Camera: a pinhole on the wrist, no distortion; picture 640 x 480 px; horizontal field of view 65.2 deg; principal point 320.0 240.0 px. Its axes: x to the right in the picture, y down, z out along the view. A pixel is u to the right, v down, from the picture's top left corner.
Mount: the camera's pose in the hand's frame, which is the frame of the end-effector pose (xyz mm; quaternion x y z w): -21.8 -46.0 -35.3 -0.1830 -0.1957 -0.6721 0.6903
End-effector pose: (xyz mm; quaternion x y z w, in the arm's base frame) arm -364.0 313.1 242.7 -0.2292 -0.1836 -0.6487 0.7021
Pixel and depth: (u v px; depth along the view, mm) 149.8 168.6 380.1
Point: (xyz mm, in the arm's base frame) -105.3 524.3 356.8
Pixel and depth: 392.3 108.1 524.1
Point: -207.1 715.5 508.1
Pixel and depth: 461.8 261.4 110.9
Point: -378.2 370.6 296.2
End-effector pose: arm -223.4 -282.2 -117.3 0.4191 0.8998 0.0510 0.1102
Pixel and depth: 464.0 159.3 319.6
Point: -76.5 -318.2 -374.8
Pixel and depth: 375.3 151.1 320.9
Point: -42.8 -291.8 -337.5
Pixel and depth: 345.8 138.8 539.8
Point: 124.8 -260.1 -484.4
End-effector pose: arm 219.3 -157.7 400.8 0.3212 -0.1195 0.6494 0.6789
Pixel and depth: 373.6 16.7 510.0
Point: 138.2 -628.2 622.7
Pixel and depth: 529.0 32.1 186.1
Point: 266.0 -335.5 461.4
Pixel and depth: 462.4 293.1 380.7
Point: 252.9 -356.6 689.5
